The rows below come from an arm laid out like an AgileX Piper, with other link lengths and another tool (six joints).
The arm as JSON. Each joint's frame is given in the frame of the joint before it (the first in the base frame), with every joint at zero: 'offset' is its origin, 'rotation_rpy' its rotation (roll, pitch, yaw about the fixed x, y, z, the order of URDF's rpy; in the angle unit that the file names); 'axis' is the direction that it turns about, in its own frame. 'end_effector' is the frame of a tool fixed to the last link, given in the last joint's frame.
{
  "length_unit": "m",
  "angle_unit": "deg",
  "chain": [
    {
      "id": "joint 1",
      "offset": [
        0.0,
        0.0,
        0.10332
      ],
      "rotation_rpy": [
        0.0,
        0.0,
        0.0
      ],
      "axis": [
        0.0,
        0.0,
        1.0
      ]
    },
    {
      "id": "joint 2",
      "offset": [
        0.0,
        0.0,
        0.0
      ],
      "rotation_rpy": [
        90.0,
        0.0,
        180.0
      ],
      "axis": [
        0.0,
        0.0,
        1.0
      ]
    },
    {
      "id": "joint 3",
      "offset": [
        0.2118,
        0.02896,
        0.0
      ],
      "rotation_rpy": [
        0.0,
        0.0,
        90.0
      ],
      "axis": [
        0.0,
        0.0,
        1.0
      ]
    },
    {
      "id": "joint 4",
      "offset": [
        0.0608,
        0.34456,
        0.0
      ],
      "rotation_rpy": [
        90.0,
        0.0,
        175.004
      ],
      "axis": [
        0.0,
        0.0,
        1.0
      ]
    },
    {
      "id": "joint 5",
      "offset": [
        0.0,
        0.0,
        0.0
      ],
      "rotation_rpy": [
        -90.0,
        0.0,
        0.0
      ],
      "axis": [
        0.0,
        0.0,
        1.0
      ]
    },
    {
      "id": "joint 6",
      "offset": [
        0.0,
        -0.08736,
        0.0
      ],
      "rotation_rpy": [
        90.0,
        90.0,
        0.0
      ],
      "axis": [
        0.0,
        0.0,
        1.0
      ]
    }
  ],
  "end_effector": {
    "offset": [
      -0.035,
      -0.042,
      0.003
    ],
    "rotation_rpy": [
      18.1,
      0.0,
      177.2
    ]
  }
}
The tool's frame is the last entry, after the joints.
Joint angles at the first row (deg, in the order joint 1, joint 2, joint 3, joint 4, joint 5, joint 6):
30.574 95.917 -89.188 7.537 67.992 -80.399
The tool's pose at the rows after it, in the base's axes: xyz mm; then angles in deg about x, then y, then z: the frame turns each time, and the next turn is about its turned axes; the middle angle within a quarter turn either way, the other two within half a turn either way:
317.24, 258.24, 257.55, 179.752, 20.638, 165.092
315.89, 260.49, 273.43, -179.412, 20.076, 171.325
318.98, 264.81, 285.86, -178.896, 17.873, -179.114
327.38, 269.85, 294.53, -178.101, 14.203, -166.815
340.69, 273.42, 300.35, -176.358, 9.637, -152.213
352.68, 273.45, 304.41, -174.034, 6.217, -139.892
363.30, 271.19, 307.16, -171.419, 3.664, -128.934
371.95, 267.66, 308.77, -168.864, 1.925, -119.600
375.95, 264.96, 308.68, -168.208, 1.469, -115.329
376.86, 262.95, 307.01, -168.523, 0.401, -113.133
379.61, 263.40, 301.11, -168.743, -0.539, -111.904
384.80, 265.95, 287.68, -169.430, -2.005, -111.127
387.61, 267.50, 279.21, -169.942, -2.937, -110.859
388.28, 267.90, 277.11, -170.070, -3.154, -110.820
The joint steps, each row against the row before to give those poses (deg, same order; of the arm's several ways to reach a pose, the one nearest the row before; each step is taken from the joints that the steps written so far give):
0.001 -1.733 0.001 0.067 0.000 4.165
-0.001 -1.836 -0.001 0.385 -0.001 6.408
0.001 -1.144 0.001 0.176 0.000 10.004
0.000 -0.449 -0.002 0.052 0.001 13.098
0.000 -0.001 0.003 0.001 -0.001 15.731
-0.001 0.001 -0.001 0.000 0.000 13.294
0.001 0.000 -0.001 -0.001 0.000 11.763
0.000 0.000 0.001 0.001 0.000 9.948
-0.001 -0.002 0.002 -0.617 0.137 4.554
0.000 0.000 -0.002 -0.430 1.161 2.286
0.000 0.694 -0.001 -0.060 0.290 1.157
0.001 1.663 0.000 -0.001 -0.001 0.530
-0.001 1.027 0.001 0.001 0.057 0.111
0.001 0.255 0.000 -0.001 0.000 0.001

